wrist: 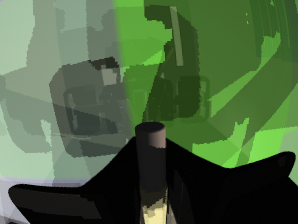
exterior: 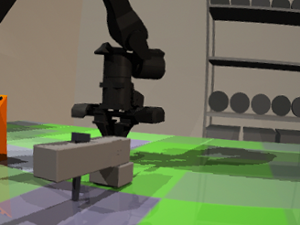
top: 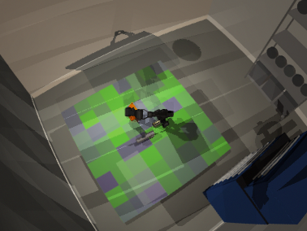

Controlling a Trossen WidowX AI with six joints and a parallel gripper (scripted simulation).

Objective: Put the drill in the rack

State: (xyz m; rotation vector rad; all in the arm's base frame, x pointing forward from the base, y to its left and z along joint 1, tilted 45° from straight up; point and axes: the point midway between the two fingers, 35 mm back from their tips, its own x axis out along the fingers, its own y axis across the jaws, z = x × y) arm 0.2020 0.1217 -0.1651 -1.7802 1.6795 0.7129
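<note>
My gripper tip is 40 mm to the left of the drill and 40 mm below it. Also, from my gripper tip: rack (50 mm to the right, 10 mm above); block (220 mm to the right, 70 mm ahead, 40 mm above); key (250 mm to the right, 70 mm ahead, 40 mm above).
</note>
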